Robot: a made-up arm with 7 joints.
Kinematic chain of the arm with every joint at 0, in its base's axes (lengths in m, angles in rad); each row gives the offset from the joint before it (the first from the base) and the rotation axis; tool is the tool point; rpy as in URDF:
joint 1: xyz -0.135 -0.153 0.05 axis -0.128 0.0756 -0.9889
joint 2: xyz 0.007 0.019 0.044 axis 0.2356 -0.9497 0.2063
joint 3: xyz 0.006 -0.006 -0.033 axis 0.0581 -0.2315 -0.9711
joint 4: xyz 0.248 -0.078 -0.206 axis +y
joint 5: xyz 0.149 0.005 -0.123 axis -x
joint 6: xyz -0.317 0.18 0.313 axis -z
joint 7: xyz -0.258 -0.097 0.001 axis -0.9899 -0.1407 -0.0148
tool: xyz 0.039 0.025 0.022 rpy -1.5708 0 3.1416
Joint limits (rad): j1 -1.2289..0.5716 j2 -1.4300..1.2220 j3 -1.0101..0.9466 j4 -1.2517..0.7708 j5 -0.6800..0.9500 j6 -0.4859..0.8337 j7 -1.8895..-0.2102
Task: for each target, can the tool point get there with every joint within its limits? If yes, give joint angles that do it. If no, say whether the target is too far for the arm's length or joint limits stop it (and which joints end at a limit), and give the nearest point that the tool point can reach.
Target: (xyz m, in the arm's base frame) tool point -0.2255 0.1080 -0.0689
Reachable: yes | joints -0.1497 -0.1199 0.4474 -0.1372 0.3799 0.3444 -0.8345
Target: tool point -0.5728 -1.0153 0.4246
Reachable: no: joint limits stop it (at a limit: joint 1, joint 2, joint 3, joint 5, joint 6, joint 7) | nearest point -0.5452 -0.6709 0.2131 | short by 0.405 m
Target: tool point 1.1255 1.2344 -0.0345
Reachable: no: too far | nearest point 0.4136 0.4454 0.0381 | short by 1.065 m
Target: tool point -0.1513 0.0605 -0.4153
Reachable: yes | joints -0.0645 -0.0826 0.3812 -1.0388 0.2618 0.4219 -1.2065
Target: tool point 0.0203 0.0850 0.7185
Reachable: no: joint limits stop it (at a limit: joint 4, joint 5, joint 6) | nearest point -0.0521 -0.0248 0.4053 | short by 0.340 m
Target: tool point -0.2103 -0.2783 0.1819
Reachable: yes | joints -0.3462 -0.6199 0.4702 0.1507 -0.3547 -0.3006 -0.8975
